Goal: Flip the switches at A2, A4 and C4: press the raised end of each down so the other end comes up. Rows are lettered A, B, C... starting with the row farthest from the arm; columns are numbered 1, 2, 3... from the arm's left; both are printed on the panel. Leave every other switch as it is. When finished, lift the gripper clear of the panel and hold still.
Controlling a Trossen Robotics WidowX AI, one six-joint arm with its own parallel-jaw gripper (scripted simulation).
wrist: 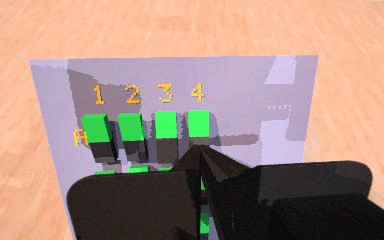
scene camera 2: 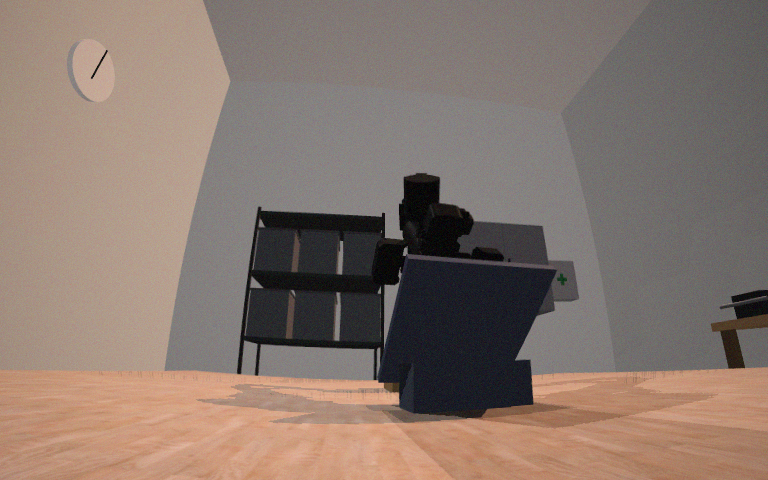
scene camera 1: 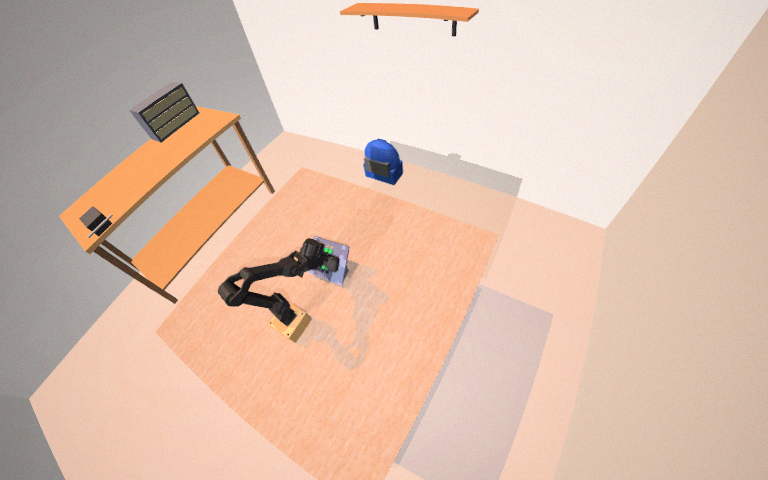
Path:
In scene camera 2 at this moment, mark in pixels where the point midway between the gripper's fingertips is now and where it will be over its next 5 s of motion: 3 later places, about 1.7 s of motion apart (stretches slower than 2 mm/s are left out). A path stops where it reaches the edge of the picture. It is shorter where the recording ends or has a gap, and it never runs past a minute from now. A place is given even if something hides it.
The gripper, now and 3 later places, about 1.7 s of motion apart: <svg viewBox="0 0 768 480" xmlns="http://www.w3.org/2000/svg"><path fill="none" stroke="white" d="M460 298L435 302L446 336L453 295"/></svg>

